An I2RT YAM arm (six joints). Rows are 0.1 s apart.
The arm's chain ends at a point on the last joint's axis. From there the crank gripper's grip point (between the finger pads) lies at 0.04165 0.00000 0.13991 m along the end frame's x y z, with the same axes.
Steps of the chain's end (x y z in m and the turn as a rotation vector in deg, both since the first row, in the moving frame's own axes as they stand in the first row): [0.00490, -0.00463, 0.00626, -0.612, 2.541, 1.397]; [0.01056, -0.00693, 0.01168, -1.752, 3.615, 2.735]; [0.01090, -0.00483, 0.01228, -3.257, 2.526, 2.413]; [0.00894, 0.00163, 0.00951, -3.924, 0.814, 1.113]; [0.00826, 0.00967, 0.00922, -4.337, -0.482, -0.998]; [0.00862, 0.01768, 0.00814, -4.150, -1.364, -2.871]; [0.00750, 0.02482, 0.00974, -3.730, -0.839, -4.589]
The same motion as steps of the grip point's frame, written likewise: [0.01103, -0.00206, 0.00426, -0.612, 2.541, 1.397]; [0.01914, -0.00050, 0.00868, -1.752, 3.615, 2.735]; [0.01682, 0.00494, 0.01003, -3.257, 2.526, 2.413]; [0.01082, 0.01201, 0.00855, -3.924, 0.814, 1.113]; [0.00717, 0.01955, 0.00919, -4.337, -0.482, -0.998]; [0.00548, 0.02583, 0.00880, -4.150, -1.364, -2.871]; [0.00568, 0.03068, 0.01015, -3.730, -0.839, -4.589]
